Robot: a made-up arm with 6 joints.
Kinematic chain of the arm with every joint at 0, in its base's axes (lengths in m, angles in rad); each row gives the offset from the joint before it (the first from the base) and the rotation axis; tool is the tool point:
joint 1: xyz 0 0 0.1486 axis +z
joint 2: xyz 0 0 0 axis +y
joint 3: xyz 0 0 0.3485 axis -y
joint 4: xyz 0 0 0 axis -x
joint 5: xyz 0.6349 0 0 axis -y
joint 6: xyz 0 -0.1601 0 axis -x
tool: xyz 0 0 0
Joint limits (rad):
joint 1: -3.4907..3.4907
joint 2: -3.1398..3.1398
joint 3: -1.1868..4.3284
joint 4: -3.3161..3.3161
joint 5: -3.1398..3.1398
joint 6: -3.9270..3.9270
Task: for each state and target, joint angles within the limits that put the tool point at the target. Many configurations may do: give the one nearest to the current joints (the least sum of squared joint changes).
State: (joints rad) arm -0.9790 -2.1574 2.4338 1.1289 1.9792 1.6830
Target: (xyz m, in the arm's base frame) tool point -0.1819 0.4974 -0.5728
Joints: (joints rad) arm -1.3266 -1.8558 2.3257 1.2117 1.9792 1.6830
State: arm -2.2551 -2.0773 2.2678 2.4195 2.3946 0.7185
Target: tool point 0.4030 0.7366 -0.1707
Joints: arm -1.9325 -1.3020 2.3614 2.3839 2.3946 0.7185
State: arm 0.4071 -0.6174 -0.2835 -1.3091 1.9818 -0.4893
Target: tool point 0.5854 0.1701 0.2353
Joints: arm 0.3565 0.0270 -0.1476 -1.2867 1.9818 -0.4893
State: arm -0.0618 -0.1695 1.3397 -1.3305 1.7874 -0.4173
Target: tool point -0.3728 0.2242 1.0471
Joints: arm -0.5640 -0.5875 1.6080 -1.5096 1.7874 -0.4173
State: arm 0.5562 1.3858 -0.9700 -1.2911 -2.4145 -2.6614
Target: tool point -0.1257 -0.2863 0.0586
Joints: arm 0.9143 1.7032 -1.1516 -1.0821 -2.4145 -2.6614
